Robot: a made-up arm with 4 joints.
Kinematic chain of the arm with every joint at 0, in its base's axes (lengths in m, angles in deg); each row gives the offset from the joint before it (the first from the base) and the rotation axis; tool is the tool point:
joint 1: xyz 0 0 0.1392 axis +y
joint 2: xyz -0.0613 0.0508 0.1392 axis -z
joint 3: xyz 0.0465 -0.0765 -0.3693 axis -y
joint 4: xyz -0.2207 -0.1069 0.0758 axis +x
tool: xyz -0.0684 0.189 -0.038
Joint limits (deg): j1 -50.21..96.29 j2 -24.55..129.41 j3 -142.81..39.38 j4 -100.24..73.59
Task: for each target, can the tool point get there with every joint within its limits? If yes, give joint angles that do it. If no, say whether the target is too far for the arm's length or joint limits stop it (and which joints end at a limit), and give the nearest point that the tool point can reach.
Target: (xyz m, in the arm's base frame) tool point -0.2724 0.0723 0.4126
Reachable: yes | joints 75.87 24.12 -24.08 -49.96
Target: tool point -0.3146 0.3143 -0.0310
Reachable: yes | joints 38.84 100.36 -1.50 -60.41
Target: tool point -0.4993 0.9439 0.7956
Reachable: no: too far | nearest point -0.3278 0.3468 0.4159 | short by 0.728 m
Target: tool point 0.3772 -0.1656 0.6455
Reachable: no: joint limits stop it (at a limit: joint 1, joint 4) | nearest point 0.2793 -0.0716 0.3359 | short by 0.338 m
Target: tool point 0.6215 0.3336 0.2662
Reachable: no: joint limits stop it (at a limit: joint 2, joint 3, joint 4) | nearest point 0.4342 0.1426 0.2279 | short by 0.270 m
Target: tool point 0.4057 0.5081 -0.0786
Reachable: no: joint limits stop it (at a limit: joint 1, joint 2) | nearest point 0.2451 0.3463 -0.1240 | short by 0.232 m
